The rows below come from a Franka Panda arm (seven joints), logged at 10 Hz.
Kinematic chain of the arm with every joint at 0, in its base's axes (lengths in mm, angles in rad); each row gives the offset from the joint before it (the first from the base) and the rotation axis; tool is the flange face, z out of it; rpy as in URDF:
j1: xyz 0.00 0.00 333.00 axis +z
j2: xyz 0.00 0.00 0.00 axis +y
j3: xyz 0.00 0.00 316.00 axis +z
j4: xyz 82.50 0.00 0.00 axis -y
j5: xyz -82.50 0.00 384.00 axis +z
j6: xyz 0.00 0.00 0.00 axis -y
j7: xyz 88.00 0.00 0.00 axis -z
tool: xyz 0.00 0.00 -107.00 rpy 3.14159 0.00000 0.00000
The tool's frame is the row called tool.
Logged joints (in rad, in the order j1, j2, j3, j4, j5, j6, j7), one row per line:
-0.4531, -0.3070, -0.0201, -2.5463, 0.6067, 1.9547, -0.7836
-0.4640, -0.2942, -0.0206, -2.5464, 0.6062, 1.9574, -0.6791
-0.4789, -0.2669, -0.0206, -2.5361, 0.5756, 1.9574, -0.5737
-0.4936, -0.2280, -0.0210, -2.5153, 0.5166, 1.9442, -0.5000
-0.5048, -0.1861, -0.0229, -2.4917, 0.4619, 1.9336, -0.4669
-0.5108, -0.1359, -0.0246, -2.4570, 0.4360, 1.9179, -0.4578
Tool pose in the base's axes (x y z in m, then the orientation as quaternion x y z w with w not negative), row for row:
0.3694, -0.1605, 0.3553, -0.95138, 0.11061, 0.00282, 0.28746
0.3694, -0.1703, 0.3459, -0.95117, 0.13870, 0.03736, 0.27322
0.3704, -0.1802, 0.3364, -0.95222, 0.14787, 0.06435, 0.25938
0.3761, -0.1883, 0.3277, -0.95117, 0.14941, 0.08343, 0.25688
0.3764, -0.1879, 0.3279, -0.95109, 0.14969, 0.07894, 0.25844
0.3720, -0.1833, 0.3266, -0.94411, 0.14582, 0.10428, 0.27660
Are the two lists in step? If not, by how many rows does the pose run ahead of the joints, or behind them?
The pose runs 2 rows ahead of the joints: the pose in row i belongs to the joints in row i + 2.
